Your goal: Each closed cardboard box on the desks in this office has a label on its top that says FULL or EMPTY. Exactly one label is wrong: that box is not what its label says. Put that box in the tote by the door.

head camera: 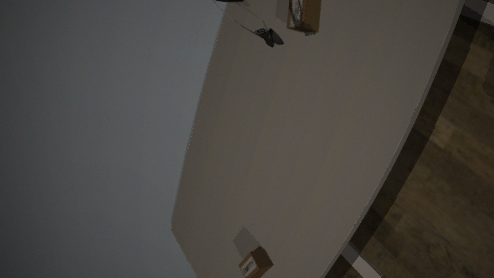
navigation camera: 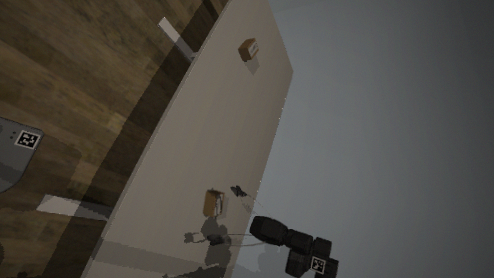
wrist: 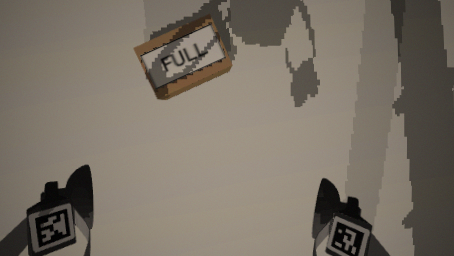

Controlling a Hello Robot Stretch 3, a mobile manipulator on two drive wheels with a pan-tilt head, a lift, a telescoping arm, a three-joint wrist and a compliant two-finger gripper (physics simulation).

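Frame: origin at the robot's base, x left, y down, z back, level; centimetres.
Seen in the pictures: gripper, fingertip midpoint: [head camera: 299, 4] [navigation camera: 220, 211] [wrist: 207, 193].
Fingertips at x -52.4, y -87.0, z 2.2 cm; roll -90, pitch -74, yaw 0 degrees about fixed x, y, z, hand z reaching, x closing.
Note:
Offsets run from my fingertips to a thing's top centre. "pt": to the spot under its first point. Level surfaces: height alone.
A cardboard box labelled FULL @(dx -11.8, dy +10.0, dz -0.4 cm) [head camera: 304, 15] [navigation camera: 213, 202] [wrist: 185, 57] stands on the desk @(dy +15.0 cm) [head camera: 310, 125] [navigation camera: 200, 115] [wrist: 125, 135], partly in shadow and turned at an angle in the wrist view. My gripper [navigation camera: 226, 215] [wrist: 207, 193] is open and empty above the desk. In the wrist view the box lies beyond the fingertips, left of centre, not between them. In the head camera view one fingertip shows near this box. A second cardboard box @(dx -1.7, dy +10.0, dz -70.3 cm) [head camera: 256, 262] [navigation camera: 248, 49] stands toward the far end of the desk; its label is too blurred to read. The tote does not show.
A plain grey wall [head camera: 100, 125] [navigation camera: 390, 110] runs behind the desk. White desk legs @(pt dx +0.9, dy +84.5, dz -96.1 cm) [head camera: 364, 264] [navigation camera: 175, 37] stand under the front edge, over the wooden floor @(dy +87.0 cm) [head camera: 440, 200] [navigation camera: 60, 90]. Part of my grey base [navigation camera: 15, 157] shows at the left of the navigation view. Arm shadows fall across the desk.

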